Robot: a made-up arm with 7 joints. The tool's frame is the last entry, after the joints.
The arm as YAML. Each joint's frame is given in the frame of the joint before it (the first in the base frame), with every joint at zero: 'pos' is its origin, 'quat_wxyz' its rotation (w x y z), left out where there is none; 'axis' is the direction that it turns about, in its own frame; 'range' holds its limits. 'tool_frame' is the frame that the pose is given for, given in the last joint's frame.
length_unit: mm
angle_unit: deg
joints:
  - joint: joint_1
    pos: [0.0, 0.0, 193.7]
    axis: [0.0, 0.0, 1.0]
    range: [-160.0, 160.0]
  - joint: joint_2
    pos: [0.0, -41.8, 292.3]
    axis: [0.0, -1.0, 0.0]
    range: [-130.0, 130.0]
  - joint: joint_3
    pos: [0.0, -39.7, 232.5]
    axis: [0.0, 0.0, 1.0]
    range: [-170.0, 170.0]
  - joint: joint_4
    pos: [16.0, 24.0, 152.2]
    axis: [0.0, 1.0, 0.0]
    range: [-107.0, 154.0]
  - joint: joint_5
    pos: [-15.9, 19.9, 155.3]
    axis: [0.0, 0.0, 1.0]
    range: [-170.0, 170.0]
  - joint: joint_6
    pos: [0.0, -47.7, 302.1]
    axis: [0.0, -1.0, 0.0]
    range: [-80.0, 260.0]
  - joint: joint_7
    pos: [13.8, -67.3, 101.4]
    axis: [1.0, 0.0, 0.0]
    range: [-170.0, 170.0]
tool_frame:
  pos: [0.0, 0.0, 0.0]
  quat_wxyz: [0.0, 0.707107, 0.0, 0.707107]
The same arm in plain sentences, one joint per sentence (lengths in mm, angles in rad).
The arm has seven revolute joints in a row. What follows holds with every joint at zero, and every direction is one of the base frame's. The first joint sits 193.7 mm along +z from the base frame's origin and rotates about +z, from -2.7925 to 2.7925 rad. The second joint sits 41.8 mm along -y and 292.3 mm along +z from the first joint and rotates about -y, from -2.2689 to 2.2689 rad. The third joint sits 39.7 mm along -y and 232.5 mm along +z from the second joint and rotates about +z, from -2.9671 to 2.9671 rad. The fourth joint sits 16 mm along +x and 24 mm along +y and 152.2 mm along +z from the third joint and rotates about +y, from -1.8675 to 2.6878 rad. The fifth joint sits 15.9 mm along -x and 19.9 mm along +y and 155.3 mm along +z from the fourth joint and rotates about +z, from -2.9671 to 2.9671 rad. The sixth joint sits 47.7 mm along -y and 302.1 mm along +z from the fifth joint and rotates about -y, from -1.3963 to 4.5379 rad. The seventh joint sits 13.8 mm along +x and 67.3 mm along -y and 101.4 mm along +z from the sixth joint and rotates about +x, from -2.9671 to 2.9671 rad. The tool frame, which is the frame that the pose is given for, sits at the same point as the seventh joint; its axes are the base frame's turned by roll 3.1416, pitch -1.5708 and yaw 0 rad (as in URDF: about the fixed x, then y, then z).
